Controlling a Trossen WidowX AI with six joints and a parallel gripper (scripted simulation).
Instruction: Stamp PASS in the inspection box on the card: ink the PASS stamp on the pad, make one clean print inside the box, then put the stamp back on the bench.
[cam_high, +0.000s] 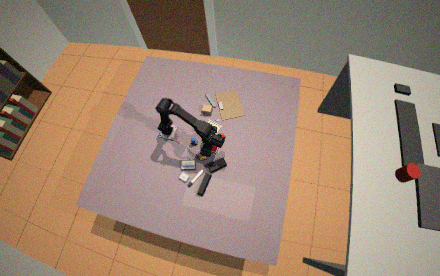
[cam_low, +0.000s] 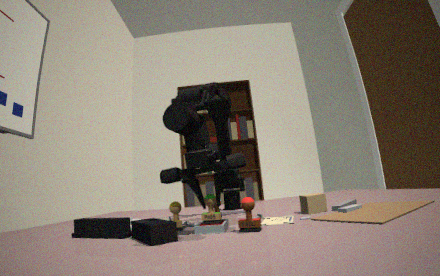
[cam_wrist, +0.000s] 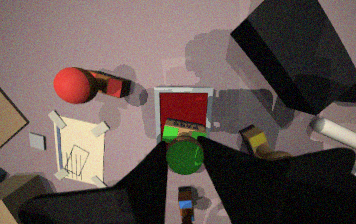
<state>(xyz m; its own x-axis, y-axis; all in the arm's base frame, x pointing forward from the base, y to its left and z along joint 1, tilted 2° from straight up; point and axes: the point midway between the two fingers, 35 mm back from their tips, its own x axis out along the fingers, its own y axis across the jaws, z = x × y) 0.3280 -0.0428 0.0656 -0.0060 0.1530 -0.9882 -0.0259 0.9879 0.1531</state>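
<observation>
Right now the red ink pad is 40 mm below my gripper tip. Round my gripper tip: red-knobbed stamp (50 mm ahead, 80 mm to the left, 30 mm below); yellow-knobbed stamp (30 mm behind, 90 mm to the right, 30 mm below); green-knobbed stamp (20 mm below).
</observation>
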